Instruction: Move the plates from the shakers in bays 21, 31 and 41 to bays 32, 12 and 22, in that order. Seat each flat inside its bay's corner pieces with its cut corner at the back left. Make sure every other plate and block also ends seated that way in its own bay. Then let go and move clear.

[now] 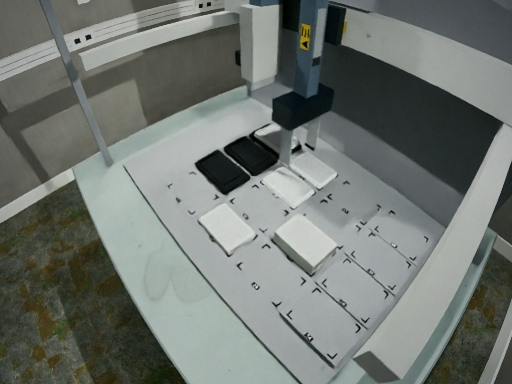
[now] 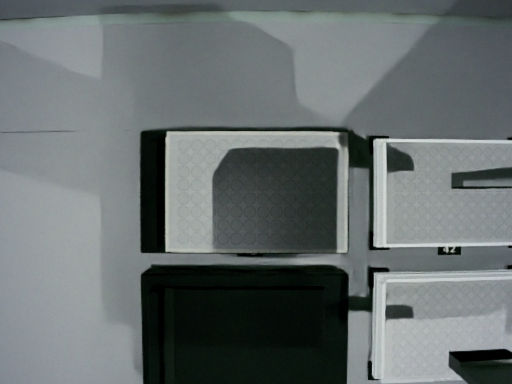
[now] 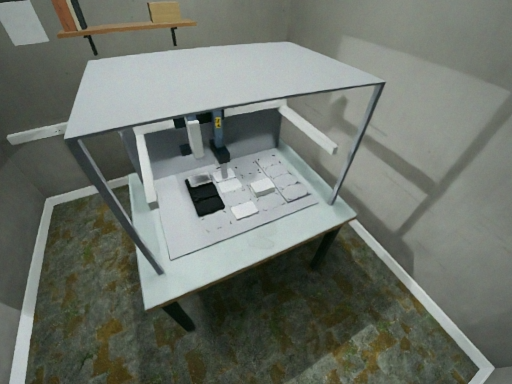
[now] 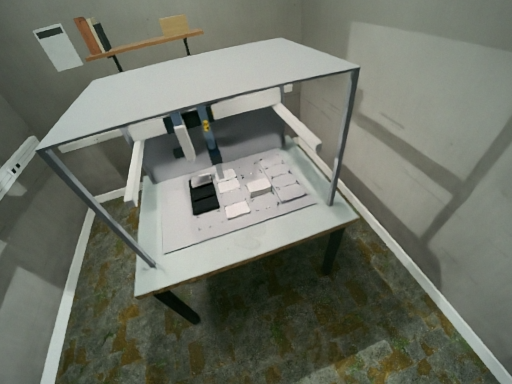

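Where they show: gripper, between the fingertips: (image 1: 298, 154) (image 2: 480, 270) (image 3: 221, 173) (image 4: 220, 173); robot's base, origin of its link: (image 1: 168, 186) (image 3: 207, 231) (image 4: 199, 229).
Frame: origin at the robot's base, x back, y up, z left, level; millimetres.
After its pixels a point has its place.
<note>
A plate (image 1: 270, 133) {x -45, y 37, z 359 mm} (image 2: 190, 195) {x -25, y 37, z 363 mm} (image 3: 200, 180) {x -70, y 37, z 345 mm} (image 4: 202, 179) {x -79, y 36, z 357 mm} lies on the bay 41 black shaker (image 2: 151, 192) {x 4, y 31, z 365 mm}. The shakers of bay 31 (image 1: 251, 155) {x -77, y 23, z 251 mm} (image 2: 250, 320) {x -65, y 24, z 271 mm} and bay 21 (image 1: 222, 171) {x -76, y 23, z 144 mm} hold no plate. White plates lie in bay 32 (image 1: 288, 186) {x -235, y 14, z 252 mm} (image 2: 440, 335) {x -213, y 14, z 253 mm}, bay 42 (image 1: 320, 170) {x -252, y 14, z 371 mm} (image 2: 420, 220) {x -195, y 14, z 343 mm} and bay 12 (image 1: 227, 227) {x -234, y 14, z 42 mm} (image 3: 244, 210) {x -224, y 15, z 38 mm} (image 4: 237, 209) {x -228, y 14, z 42 mm}. My gripper (image 1: 298, 155) {x -200, y 70, z 319 mm} (image 2: 482, 270) {x -200, y 70, z 319 mm} (image 3: 224, 177) {x -200, y 70, z 319 mm} (image 4: 219, 177) {x -200, y 70, z 319 mm} is open and empty, above the bay 32 and 42 plates, its jaws front and back. Cut corners are hard to make out.
A tall white block (image 1: 306, 242) {x -400, y 42, z 142 mm} (image 3: 262, 187) {x -382, y 42, z 131 mm} (image 4: 259, 187) {x -390, y 42, z 127 mm} stands right of the plates, by the bay corner marks. The parked pipetting stage (image 1: 259, 45) (image 3: 195, 139) (image 4: 185, 142) hangs left of the gripper. White side rails flank the deck (image 1: 165, 150) {x 158, y 0, z 70 mm}.
</note>
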